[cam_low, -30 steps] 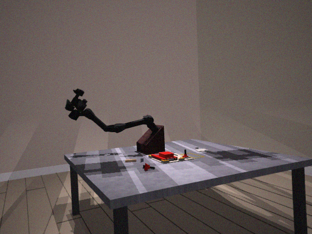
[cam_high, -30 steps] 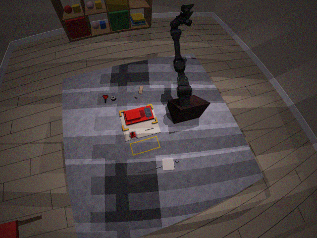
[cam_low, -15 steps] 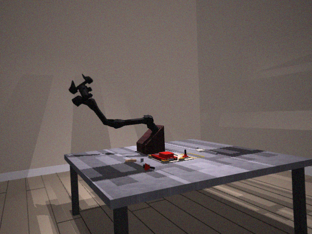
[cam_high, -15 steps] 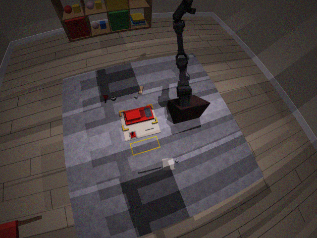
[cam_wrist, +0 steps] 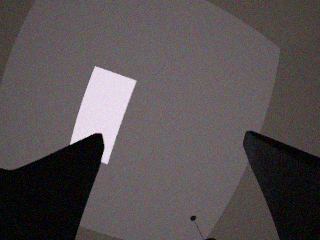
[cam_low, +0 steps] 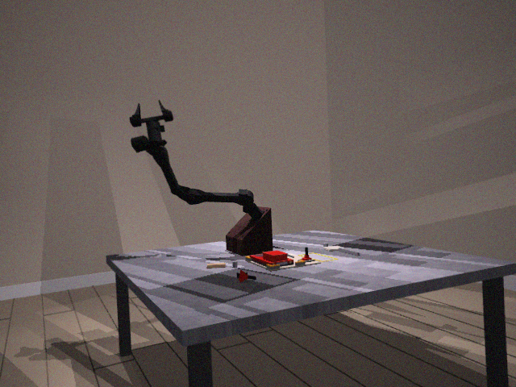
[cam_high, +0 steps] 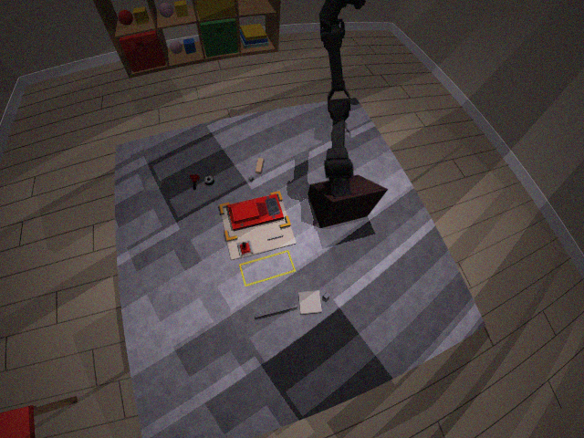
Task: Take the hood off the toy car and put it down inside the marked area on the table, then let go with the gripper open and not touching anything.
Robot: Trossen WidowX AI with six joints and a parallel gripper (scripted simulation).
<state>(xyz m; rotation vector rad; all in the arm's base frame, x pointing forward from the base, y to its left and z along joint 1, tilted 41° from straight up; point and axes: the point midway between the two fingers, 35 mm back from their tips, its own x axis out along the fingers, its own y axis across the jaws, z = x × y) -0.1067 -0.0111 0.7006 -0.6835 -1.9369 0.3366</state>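
Right now my gripper tip is 440 mm short of the red hood, 390 mm to the right of it and 690 mm above it. Round my gripper tip: white square tile: 290 mm ahead, 780 mm to the left, 730 mm below; then thin rod: 410 mm ahead, 770 mm to the left, 720 mm below; then wooden piece: 330 mm ahead, 170 mm to the left, 720 mm below.
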